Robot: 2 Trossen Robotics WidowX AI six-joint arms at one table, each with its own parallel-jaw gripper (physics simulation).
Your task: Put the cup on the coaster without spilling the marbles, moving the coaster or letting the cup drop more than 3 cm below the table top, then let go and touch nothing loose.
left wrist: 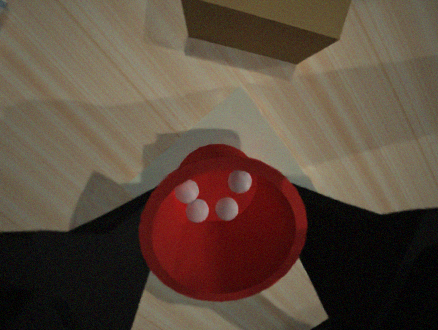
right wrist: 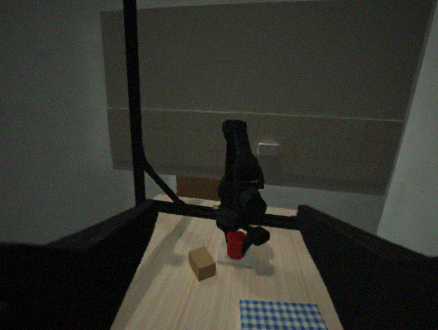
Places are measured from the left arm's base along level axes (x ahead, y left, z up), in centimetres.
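Pixels of known places: left gripper, fingertip midpoint: (left wrist: 220,188) (right wrist: 235,248); right gripper, fingertip midpoint: (right wrist: 228,209).
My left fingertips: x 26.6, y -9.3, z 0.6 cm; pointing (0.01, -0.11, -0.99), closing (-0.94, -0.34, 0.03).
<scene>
Behind a point stands the place of what it marks.
The red cup (left wrist: 220,265) {z 3.0, x 25.8, y -6.0 cm} (right wrist: 236,247) {z 3.0, x 29.2, y -10.3 cm} is upright over the pale square coaster (left wrist: 240,115) {z -1.7, x 26.5, y -13.9 cm} (right wrist: 224,257) {z -1.7, x 26.8, y -12.9 cm}. Whether its base touches the coaster or hangs slightly above it, I cannot tell. Several whitish marbles (left wrist: 227,209) {z 0.4, x 25.7, y -8.0 cm} lie inside on the cup's bottom. My left gripper (left wrist: 220,188) {z 0.6, x 26.6, y -9.3 cm} (right wrist: 235,248) {z 0.6, x 26.6, y -9.3 cm} is shut on the cup, with a dark finger on each side of it. The cup hides part of the coaster. My right gripper is open, its fingers wide apart with nothing between them, far from the cup.
A tan box (left wrist: 265,32) {z 0.2, x 26.9, y -18.2 cm} (right wrist: 202,263) {z 1.4, x 30.3, y -21.3 cm} stands on the wooden table (left wrist: 75,75) {z -2.9, x 37.8, y -13.1 cm} (right wrist: 170,295) {z -2.9, x 33.4, y -30.6 cm}, near the coaster but apart from it. A blue-and-white checked cloth (right wrist: 282,316) {z -0.4, x 49.3, y -9.3 cm} lies on the table nearer my right gripper. A dark frame post (right wrist: 132,100) {z 45.4, x -16.4, y -36.8 cm} rises at the left in the right wrist view.
</scene>
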